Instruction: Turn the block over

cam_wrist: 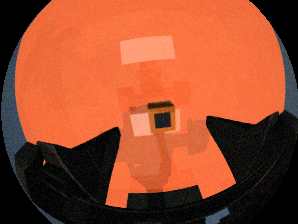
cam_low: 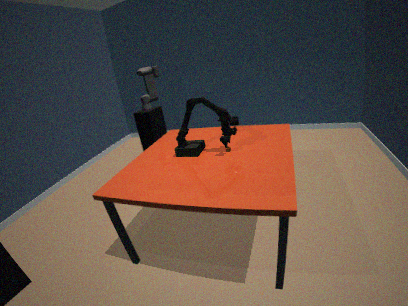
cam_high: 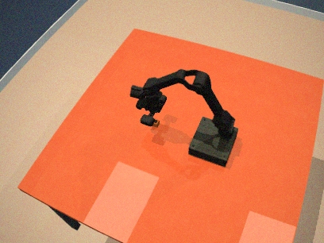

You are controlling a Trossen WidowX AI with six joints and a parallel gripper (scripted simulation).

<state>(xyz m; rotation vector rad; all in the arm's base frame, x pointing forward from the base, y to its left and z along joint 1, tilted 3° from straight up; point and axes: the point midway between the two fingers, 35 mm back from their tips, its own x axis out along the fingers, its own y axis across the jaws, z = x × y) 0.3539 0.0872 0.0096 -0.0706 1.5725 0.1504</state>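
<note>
Right now the orange block is 30 mm below my gripper tip.
</note>
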